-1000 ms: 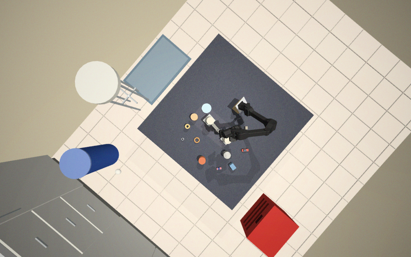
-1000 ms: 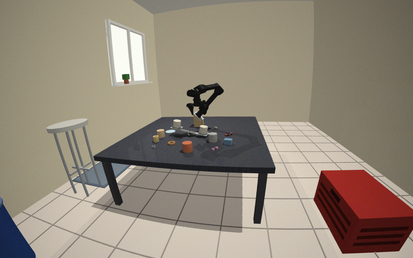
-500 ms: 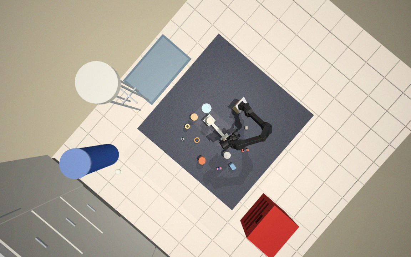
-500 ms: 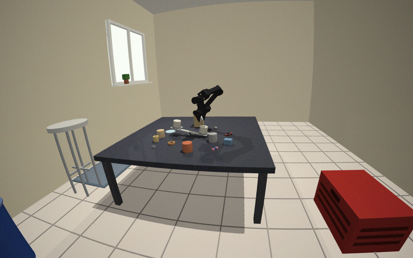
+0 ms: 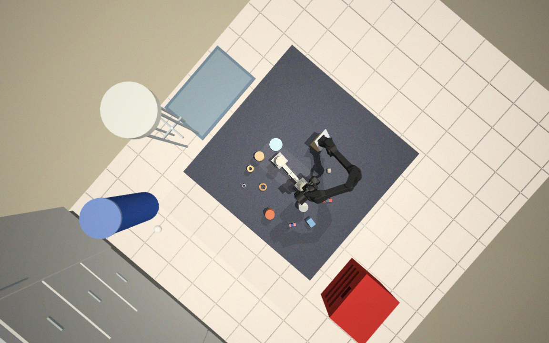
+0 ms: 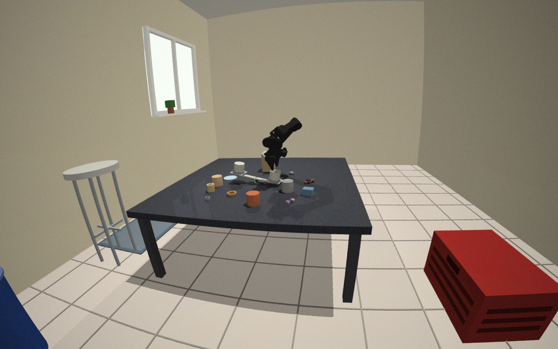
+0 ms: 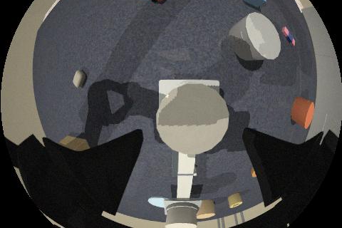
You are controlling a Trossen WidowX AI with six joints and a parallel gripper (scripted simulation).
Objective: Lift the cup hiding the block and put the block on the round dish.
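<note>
Right now the cream cup is 5 cm below my gripper tip and 2 cm to the left of it. The rest, counted from my gripper tip: grey cylinder 10 cm to the left, 9 cm ahead, 7 cm below; then red toy car 21 cm to the left, 9 cm below, 6 cm behind; then grey block 7 cm below.
</note>
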